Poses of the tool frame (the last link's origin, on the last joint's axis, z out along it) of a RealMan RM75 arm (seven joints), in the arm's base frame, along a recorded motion.
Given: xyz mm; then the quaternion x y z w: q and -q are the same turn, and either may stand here.
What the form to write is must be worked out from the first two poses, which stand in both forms.
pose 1, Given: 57.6 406.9 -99.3 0.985 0.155 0.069 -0.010
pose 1, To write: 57.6 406.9 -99.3 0.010 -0.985 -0.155 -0.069
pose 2, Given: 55.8 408.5 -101.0 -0.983 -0.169 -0.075 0.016
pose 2, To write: 55.8 408.5 -101.0 0.016 -0.983 -0.169 -0.075
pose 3, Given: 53.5 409.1 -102.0 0.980 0.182 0.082 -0.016
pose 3, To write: 53.5 409.1 -102.0 0.016 -0.980 -0.182 -0.082
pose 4, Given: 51.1 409.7 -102.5 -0.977 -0.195 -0.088 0.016
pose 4, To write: 51.1 409.7 -102.5 0.016 -0.977 -0.195 -0.088
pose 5, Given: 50.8 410.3 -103.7 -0.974 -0.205 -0.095 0.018
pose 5, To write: 50.8 410.3 -103.7 0.018 -0.974 -0.205 -0.095
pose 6, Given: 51.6 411.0 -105.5 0.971 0.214 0.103 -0.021
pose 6, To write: 51.6 411.0 -105.5 0.021 -0.971 -0.214 -0.103
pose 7, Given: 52.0 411.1 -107.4 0.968 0.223 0.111 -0.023
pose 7, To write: 52.0 411.1 -107.4 0.023 -0.968 -0.223 -0.111
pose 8, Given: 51.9 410.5 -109.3 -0.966 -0.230 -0.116 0.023
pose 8, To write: 51.9 410.5 -109.3 0.023 -0.966 -0.230 -0.116
